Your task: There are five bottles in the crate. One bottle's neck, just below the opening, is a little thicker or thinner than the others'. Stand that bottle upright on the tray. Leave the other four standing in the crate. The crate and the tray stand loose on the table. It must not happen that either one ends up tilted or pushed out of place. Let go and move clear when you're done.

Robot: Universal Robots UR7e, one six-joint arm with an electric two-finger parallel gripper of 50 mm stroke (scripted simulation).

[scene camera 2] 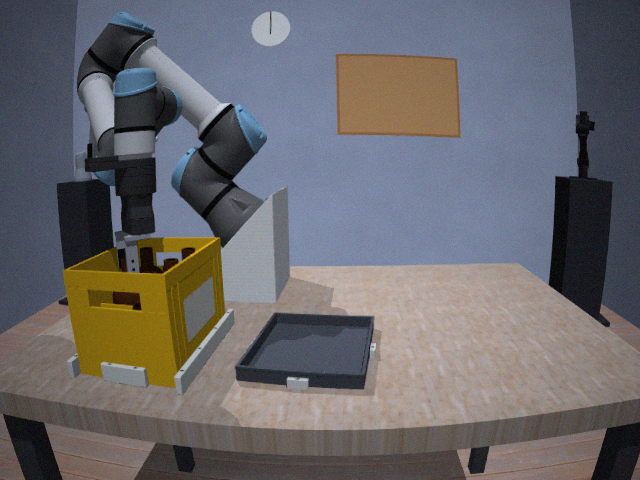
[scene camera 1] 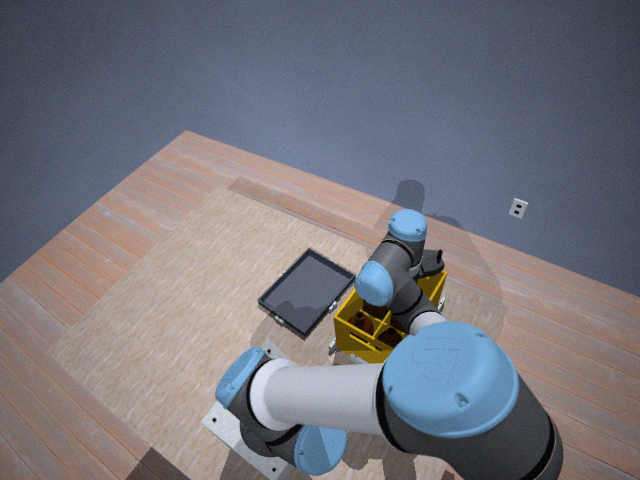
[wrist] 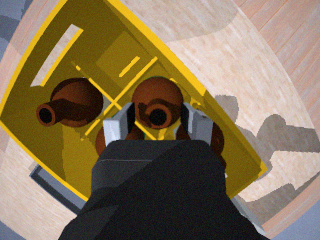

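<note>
The gripper appears in the pictures and in the wrist view too, while a yellow crate and a dark tray are also part of what the pictures show.
</note>
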